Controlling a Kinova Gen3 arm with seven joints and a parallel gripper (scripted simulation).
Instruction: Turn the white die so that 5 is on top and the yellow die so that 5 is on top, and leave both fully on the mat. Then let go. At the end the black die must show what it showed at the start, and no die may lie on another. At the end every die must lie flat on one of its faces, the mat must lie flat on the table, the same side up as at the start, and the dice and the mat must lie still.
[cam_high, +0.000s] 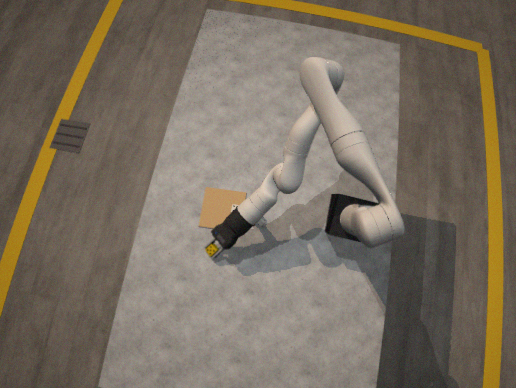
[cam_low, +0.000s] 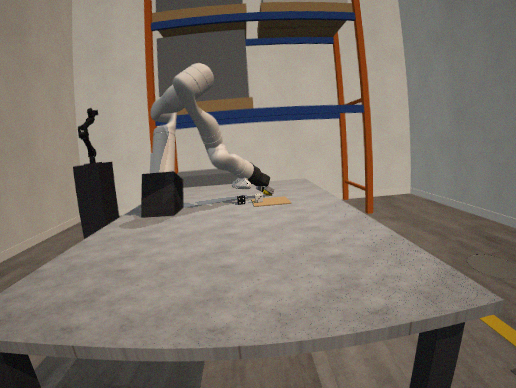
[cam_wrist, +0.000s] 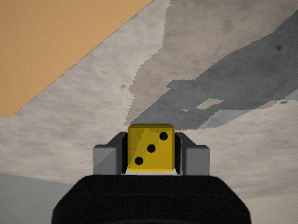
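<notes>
Now: hand 3 cm past the white die and 15 cm to the left of it. From my hand the other things lie so: tan mat (1 cm ahead, 14 cm to the right, 2 cm below); then black die (10 cm behind, 15 cm to the right, 1 cm below); then yellow die (right at my hand).
</notes>
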